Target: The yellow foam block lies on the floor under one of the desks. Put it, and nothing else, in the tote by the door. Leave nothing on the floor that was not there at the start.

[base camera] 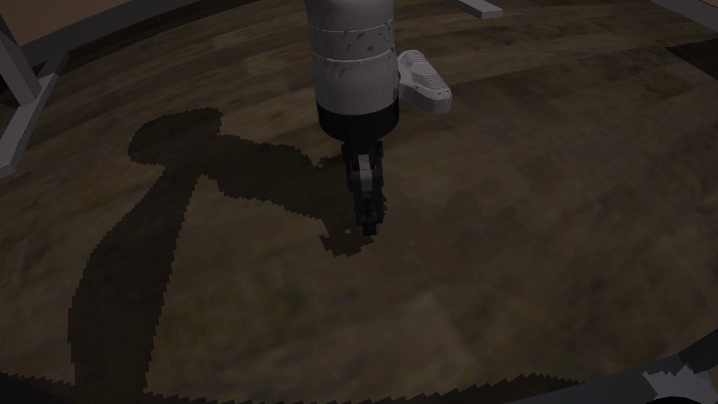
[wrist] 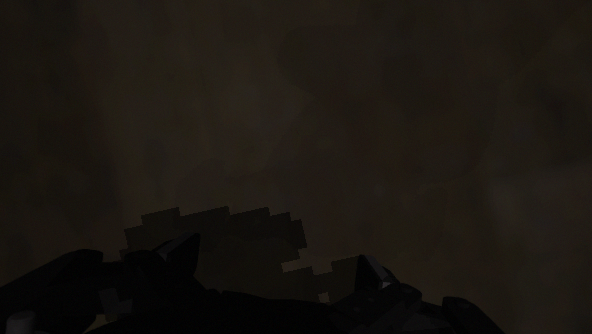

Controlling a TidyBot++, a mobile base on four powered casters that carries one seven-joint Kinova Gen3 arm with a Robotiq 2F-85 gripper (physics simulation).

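Note:
My gripper points down above the wooden floor, near the middle of the base camera view. Its two fingers stand wide apart in the wrist view, with floor and shadow between them; it is open and empty. In the base camera view one finger covers the other. The yellow foam block does not show in either view; the arm covers part of the floor at the top of the base camera view. The tote does not show in either view.
A grey desk leg with its foot stands at the upper left. The end of another light foot shows at the top, right of the arm. A grey baseboard runs along the wall at the upper left. The arm's shadow falls across the floor.

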